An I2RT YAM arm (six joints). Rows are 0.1 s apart.
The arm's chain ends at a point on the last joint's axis. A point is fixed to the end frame.
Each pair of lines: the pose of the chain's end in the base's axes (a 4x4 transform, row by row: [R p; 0 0 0 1], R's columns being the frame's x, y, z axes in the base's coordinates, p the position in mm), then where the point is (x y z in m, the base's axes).
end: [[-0.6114 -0.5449 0.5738 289.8], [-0.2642 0.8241 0.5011 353.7], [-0.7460 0.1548 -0.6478 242.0], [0 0 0 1]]
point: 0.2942 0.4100 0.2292
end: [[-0.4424 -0.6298 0.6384 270.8], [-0.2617 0.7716 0.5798 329.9], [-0.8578 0.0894 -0.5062 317.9], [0 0 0 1]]
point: 0.2728 0.3870 0.3088
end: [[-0.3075 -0.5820 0.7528 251.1], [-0.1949 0.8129 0.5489 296.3], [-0.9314 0.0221 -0.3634 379.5], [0 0 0 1]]
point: 0.2585 0.3534 0.3737
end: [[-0.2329 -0.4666 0.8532 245.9], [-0.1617 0.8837 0.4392 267.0], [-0.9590 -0.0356 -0.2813 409.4], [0 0 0 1]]
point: 0.2614 0.3225 0.4046
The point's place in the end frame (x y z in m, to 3 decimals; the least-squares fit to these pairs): -0.008 0.042 0.039
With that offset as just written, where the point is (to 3 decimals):
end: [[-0.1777 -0.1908 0.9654 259.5], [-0.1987 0.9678 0.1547 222.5], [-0.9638 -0.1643 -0.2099 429.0], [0 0 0 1]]
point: 0.291 0.271 0.422
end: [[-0.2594 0.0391 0.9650 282.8], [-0.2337 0.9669 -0.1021 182.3], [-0.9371 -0.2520 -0.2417 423.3], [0 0 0 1]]
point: 0.324 0.221 0.411
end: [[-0.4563 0.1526 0.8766 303.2], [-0.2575 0.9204 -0.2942 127.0], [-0.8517 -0.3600 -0.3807 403.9], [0 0 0 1]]
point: 0.347 0.156 0.381
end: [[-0.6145 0.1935 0.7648 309.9], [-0.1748 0.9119 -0.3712 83.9], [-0.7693 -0.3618 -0.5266 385.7], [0 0 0 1]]
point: 0.353 0.109 0.356
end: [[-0.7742 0.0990 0.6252 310.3], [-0.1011 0.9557 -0.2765 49.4], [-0.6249 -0.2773 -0.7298 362.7], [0 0 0 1]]
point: 0.345 0.080 0.328
